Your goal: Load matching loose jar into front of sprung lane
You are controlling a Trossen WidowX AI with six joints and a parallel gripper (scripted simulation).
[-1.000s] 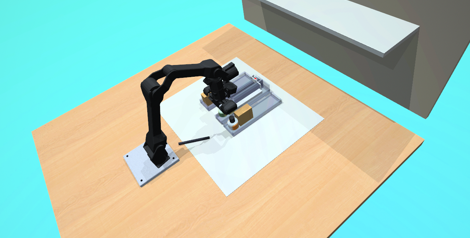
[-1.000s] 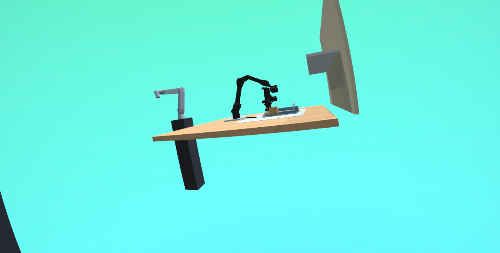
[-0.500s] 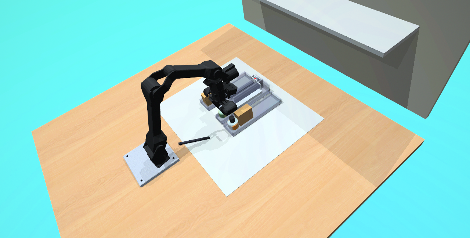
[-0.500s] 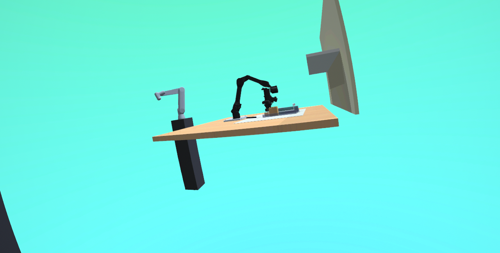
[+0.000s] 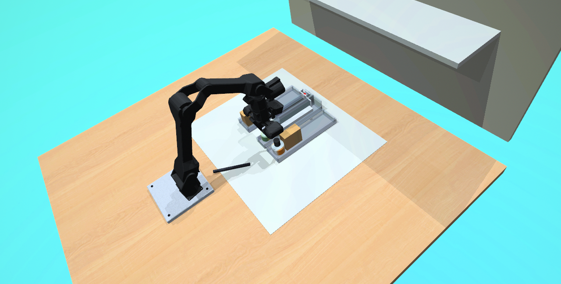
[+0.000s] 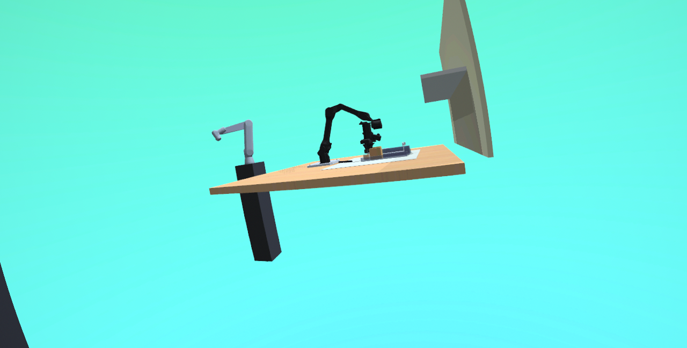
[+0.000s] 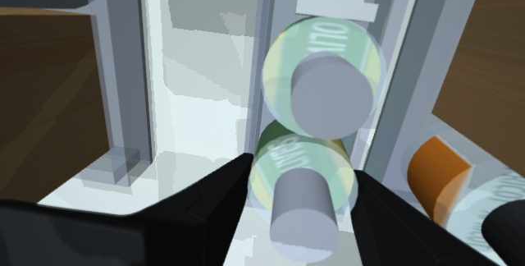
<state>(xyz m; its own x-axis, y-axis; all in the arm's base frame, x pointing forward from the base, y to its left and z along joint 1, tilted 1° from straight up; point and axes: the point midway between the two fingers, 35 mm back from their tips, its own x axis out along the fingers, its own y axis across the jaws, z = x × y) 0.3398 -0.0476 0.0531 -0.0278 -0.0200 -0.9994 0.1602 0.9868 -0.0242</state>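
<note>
Now: gripper tip 1 cm past the apricot jar, 8 cm to the left of it and 1 cm below it. Also, from my gripper tip: black rod: 18 cm behind, 1 cm to the left, 3 cm below; shelf: 50 cm ahead, 7 cm to the right, 33 cm above; pale pusher plate: 15 cm ahead, 1 cm to the left, 1 cm above.
</note>
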